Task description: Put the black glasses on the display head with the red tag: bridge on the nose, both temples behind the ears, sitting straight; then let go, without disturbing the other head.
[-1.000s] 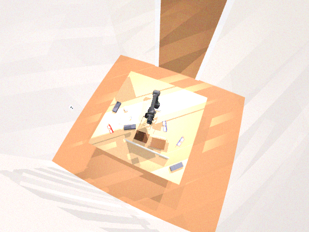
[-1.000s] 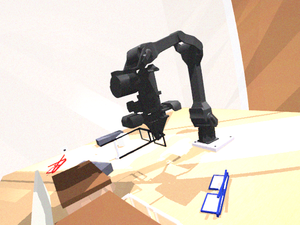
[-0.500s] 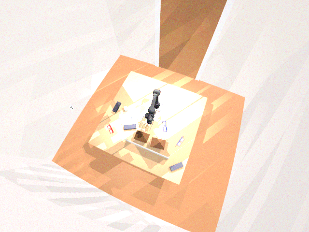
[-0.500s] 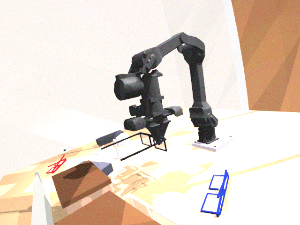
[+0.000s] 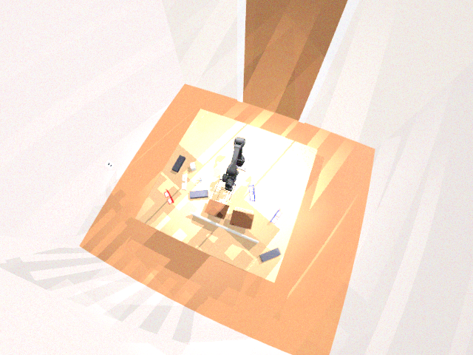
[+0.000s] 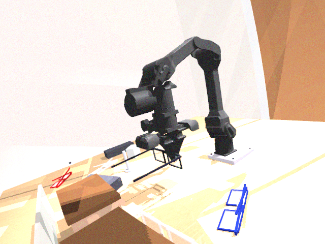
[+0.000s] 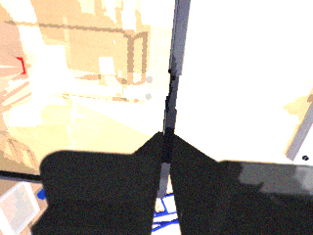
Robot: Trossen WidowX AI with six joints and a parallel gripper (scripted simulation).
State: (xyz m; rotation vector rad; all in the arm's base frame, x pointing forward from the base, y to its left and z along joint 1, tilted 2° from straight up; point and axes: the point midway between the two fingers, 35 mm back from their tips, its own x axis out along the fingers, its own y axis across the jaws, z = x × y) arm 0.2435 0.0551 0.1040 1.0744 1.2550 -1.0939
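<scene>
The brown-topped display head is 23 cm ahead of my gripper tip and 3 cm below it. From my gripper tip the other things lie so: white stand: 8 cm ahead, 28 cm to the right, 7 cm below; then white rail: 35 cm ahead, 12 cm to the left, 4 cm below.
</scene>
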